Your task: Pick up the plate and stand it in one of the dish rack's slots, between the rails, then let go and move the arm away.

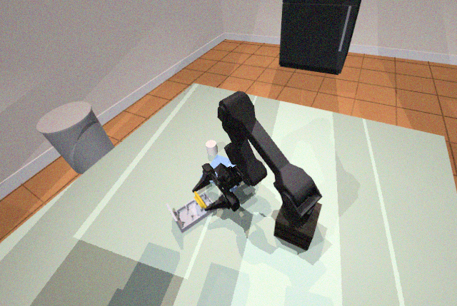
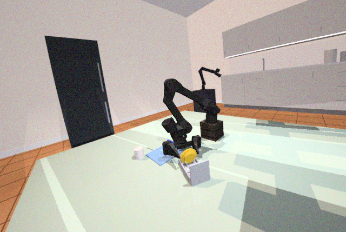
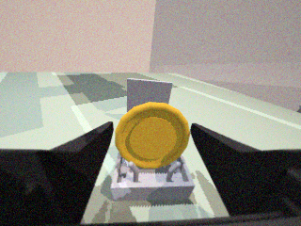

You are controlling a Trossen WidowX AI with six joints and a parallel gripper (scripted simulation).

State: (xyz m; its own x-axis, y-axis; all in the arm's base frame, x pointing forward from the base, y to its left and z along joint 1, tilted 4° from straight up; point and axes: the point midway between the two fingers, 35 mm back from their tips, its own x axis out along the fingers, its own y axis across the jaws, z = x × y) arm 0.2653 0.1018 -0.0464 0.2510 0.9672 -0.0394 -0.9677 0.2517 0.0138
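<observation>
The yellow plate lies 10 mm to the right of my gripper tip and 10 mm below it. The rest, counted from my gripper tip: dish rack (30 mm below, 20 mm to the left, 10 mm ahead); blue spoon (230 mm to the right, 50 mm below, 50 mm behind); blue mat (170 mm to the right, 50 mm below, 40 mm ahead).
</observation>
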